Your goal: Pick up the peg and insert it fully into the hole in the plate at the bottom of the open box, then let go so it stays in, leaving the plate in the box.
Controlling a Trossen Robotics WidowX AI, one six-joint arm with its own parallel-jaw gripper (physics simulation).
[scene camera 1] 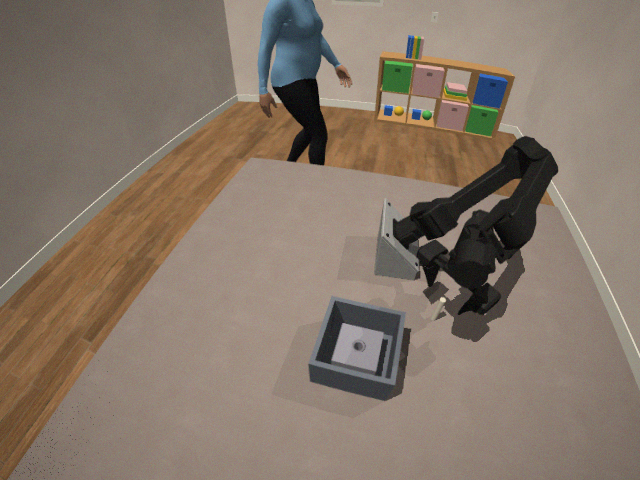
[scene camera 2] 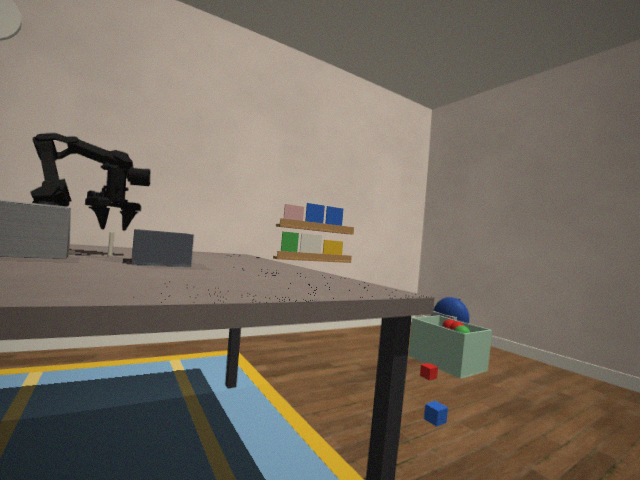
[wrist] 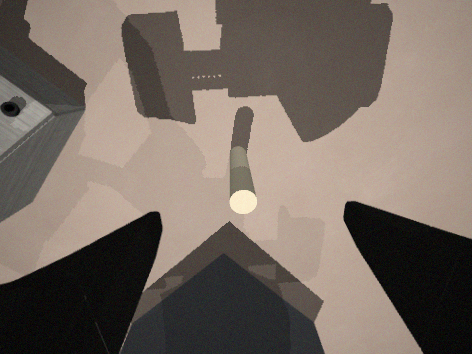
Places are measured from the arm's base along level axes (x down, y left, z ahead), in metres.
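Pixels of known places: gripper, between the fingertips: [scene camera 1: 444, 299] [scene camera 2: 113, 230] [wrist: 253, 215]; arm's base, origin of its link: [scene camera 1: 400, 234] [scene camera 2: 42, 221].
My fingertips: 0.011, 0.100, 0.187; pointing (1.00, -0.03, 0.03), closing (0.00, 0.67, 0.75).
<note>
Ahead of a thing's pixels: the offset from my fingertips to its top centre, as dx, dy, dz. "pt": to the spot under its first point.
The pale cream peg @[+0.008, -0.001, -0.005] [scene camera 1: 438, 308] [scene camera 2: 110, 243] [wrist: 241, 175] stands upright on the table top. My gripper [scene camera 1: 447, 299] [scene camera 2: 114, 228] [wrist: 253, 215] is open and empty, pointing down, with its fingertips a little above the height of the peg's top. In the wrist view the peg's top shows between the two fingertips, slightly above the line joining them. The dark grey open box @[-0.010, -0.180, +0.119] [scene camera 1: 352, 376] [scene camera 2: 162, 248] [wrist: 225, 310] stands beside the peg. The light plate @[+0.027, -0.180, +0.119] [scene camera 1: 343, 356] with its round hole @[pt +0.050, -0.179, +0.110] [scene camera 1: 358, 346] lies at the bottom of the box; in the wrist view the plate does not show.
A grey wedge-shaped block [scene camera 1: 391, 261] [scene camera 2: 33, 229] [wrist: 37, 145] with dark holes stands near the arm, on the far side of the peg from the box in scene camera 1. A person [scene camera 1: 298, 56] stands behind the table [scene camera 1: 206, 310] [scene camera 2: 310, 310].
</note>
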